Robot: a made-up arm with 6 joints. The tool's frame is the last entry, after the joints.
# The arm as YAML. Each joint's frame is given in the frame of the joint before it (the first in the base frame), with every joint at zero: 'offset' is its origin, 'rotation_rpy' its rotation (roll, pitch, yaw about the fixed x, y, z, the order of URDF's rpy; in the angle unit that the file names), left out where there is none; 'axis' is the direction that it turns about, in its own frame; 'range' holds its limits. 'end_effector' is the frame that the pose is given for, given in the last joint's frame.
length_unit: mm
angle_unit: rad
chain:
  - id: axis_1
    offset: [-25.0, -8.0, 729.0]
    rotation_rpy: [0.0, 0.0, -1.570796]
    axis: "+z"
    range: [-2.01, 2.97]
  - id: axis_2
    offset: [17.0, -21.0, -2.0]
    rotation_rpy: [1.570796, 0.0, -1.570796]
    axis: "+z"
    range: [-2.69, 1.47]
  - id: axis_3
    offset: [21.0, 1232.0, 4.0]
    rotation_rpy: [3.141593, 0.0, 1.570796]
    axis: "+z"
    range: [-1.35, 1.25]
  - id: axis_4
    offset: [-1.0, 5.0, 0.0]
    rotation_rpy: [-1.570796, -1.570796, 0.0]
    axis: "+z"
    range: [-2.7, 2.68]
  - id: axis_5
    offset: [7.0, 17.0, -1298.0]
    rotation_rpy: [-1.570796, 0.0, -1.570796]
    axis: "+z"
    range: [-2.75, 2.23]
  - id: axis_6
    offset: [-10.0, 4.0, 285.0]
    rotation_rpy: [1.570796, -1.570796, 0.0]
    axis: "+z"
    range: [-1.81, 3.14]
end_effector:
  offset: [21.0, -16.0, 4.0]
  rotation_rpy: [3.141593, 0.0, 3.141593]
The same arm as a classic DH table. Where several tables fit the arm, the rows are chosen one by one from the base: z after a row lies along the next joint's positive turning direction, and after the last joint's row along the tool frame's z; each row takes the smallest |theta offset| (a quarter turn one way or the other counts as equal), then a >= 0, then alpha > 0; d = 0 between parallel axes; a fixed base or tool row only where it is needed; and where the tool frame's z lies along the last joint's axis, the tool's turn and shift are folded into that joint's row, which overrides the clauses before.
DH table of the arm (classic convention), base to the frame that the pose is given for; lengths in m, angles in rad. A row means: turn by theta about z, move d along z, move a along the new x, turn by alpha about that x. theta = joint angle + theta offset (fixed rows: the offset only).
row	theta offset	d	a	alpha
base (fixed)	0.3097	0	-0.0262	0
axis_1	-0.3097	0.727	-0.021	-1.5708
axis_2	1.5538	0	-1.2322	3.1416
axis_3	-0.017	0.013	0.001	1.5708
axis_4	0	-1.293	-0.017	-1.5708
axis_5	0	0.292	-0.01	1.5708
axis_6	0.9197	0	0.0264	3.1416
tool (fixed)	2.4905	0	0	0
Joint limits (rad, base to tool): -2.01..2.97 -2.69..1.47 -1.35..1.25 -2.7..2.68 -2.75..2.23 -1.81..3.14

